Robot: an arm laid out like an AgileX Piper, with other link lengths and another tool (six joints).
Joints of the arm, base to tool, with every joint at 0 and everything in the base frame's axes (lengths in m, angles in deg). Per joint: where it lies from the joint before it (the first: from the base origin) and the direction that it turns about. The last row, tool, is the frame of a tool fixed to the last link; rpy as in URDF.
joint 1: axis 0 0 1 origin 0.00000 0.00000 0.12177
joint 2: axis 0 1 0 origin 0.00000 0.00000 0.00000
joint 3: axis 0 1 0 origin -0.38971 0.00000 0.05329
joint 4: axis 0.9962 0 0.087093 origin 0.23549 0.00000 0.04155
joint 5: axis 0 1 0 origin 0.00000 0.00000 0.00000
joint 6: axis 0.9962 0 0.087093 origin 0.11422 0.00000 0.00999
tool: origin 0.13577 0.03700 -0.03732 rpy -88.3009 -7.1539 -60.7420
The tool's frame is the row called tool.
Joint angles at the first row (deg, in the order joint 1, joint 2, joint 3, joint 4, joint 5, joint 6):
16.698, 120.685, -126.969, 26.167, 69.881, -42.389
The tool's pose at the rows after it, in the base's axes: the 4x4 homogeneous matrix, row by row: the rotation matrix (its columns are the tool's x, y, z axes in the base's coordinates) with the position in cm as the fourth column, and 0 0 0 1 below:
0.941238 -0.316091 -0.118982 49.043; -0.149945 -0.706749 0.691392 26.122; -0.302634 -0.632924 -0.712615 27.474; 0 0 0 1
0.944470 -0.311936 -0.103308 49.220; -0.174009 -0.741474 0.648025 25.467; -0.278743 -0.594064 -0.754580 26.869; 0 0 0 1
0.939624 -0.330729 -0.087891 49.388; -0.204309 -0.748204 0.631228 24.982; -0.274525 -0.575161 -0.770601 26.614; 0 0 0 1
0.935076 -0.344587 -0.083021 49.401; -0.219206 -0.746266 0.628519 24.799; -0.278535 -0.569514 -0.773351 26.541; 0 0 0 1
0.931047 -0.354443 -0.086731 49.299; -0.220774 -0.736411 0.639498 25.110; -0.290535 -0.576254 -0.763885 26.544; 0 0 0 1
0.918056 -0.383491 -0.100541 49.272; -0.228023 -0.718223 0.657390 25.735; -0.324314 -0.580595 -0.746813 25.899; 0 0 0 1
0.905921 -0.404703 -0.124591 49.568; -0.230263 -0.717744 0.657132 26.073; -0.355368 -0.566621 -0.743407 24.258; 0 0 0 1
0.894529 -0.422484 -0.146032 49.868; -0.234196 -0.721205 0.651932 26.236; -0.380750 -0.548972 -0.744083 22.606; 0 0 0 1
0.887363 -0.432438 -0.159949 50.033; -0.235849 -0.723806 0.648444 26.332; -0.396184 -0.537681 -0.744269 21.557; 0 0 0 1
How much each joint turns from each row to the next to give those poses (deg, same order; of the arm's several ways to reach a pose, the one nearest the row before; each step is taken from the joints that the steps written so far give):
0.937, 0.000, 0.000, -1.436, 0.000, -0.137
0.924, 0.000, 0.000, -3.974, 0.000, 0.698
0.256, 0.000, 0.001, -2.191, -0.001, 1.558
-0.001, 0.001, -0.003, -0.647, 0.129, 0.912
0.000, 0.104, -0.001, 0.641, 0.001, 0.569
0.000, 0.883, 0.001, 1.115, -0.001, 1.326
0.000, 1.787, 0.002, 0.481, -0.001, 0.250
0.000, 1.728, -0.001, 0.111, 0.000, 0.115
0.000, 1.091, 0.001, 0.091, -0.001, 0.000

